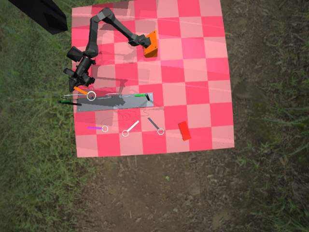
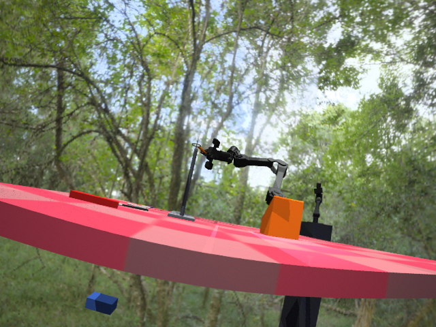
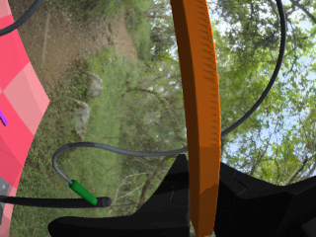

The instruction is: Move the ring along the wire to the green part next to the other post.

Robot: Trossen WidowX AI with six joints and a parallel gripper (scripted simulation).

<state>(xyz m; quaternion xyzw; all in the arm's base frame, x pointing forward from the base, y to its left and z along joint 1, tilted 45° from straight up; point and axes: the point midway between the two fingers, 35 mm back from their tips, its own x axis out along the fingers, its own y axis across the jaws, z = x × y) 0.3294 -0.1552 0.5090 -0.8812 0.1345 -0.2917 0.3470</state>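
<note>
Now: the ring with orange handle 8 cm to the left of my gripper tip and 2 cm ahead of it. Also, from my gripper tip: blue block: 88 cm below, 35 cm ahead, 23 cm to the left; red block: 62 cm to the left, 39 cm below, 39 cm ahead.
</note>
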